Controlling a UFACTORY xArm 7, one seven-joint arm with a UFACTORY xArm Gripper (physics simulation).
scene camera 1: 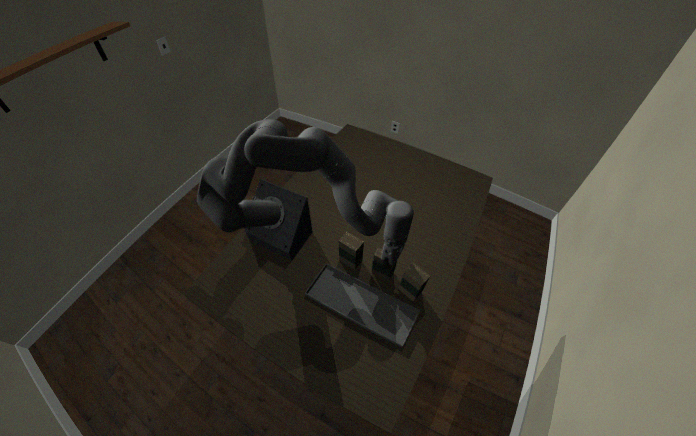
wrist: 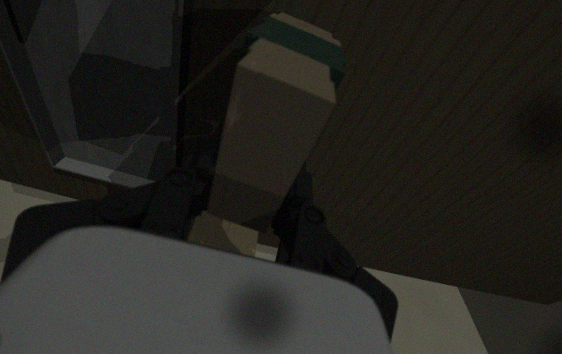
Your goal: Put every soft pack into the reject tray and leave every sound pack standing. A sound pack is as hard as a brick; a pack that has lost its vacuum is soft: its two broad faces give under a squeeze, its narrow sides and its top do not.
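Frame: origin at the arm's base, x up, y right, z ahead, level; metres.
Seen in the pictures: gripper, fingertip midpoint: [scene camera 1: 389, 263] [wrist: 257, 154]; arm's base at its link origin: [scene camera 1: 271, 213].
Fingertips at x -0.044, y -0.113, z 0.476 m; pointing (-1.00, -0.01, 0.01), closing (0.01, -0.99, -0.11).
Offsets run from my fingertips to a thing's top centre. Level surfaces: height alone.
The middle pack @(dx +0.039, dy -0.002, dz -0.021 m) [scene camera 1: 379, 265] [wrist: 272, 130], tan with a green band, stands upright between the fingers of my gripper [scene camera 1: 388, 260] [wrist: 257, 154]. The fingers are drawn in against its two opposite sides, and its body looks narrower than the band. The left pack @(dx +0.036, dy +0.039, dz -0.154 m) [scene camera 1: 350, 250] stands upright apart from it. The right pack @(dx +0.037, dy +0.000, dz +0.108 m) [scene camera 1: 414, 281] [wrist: 223, 235] stands upright on the other side and is partly hidden in the wrist view. The grey reject tray @(dx -0.082, dy +0.153, dz -0.008 m) [scene camera 1: 354, 320] [wrist: 82, 167] lies in front of the row, and no pack shows in it.
The packs and tray stand on a brown wood-grained surface @(dx -0.104 m) [scene camera 1: 436, 205] [wrist: 440, 150]. The dark robot base [scene camera 1: 295, 205] is at the left. Pale walls [scene camera 1: 616, 287] lie beyond. Shadows of the arm fall across the tray.
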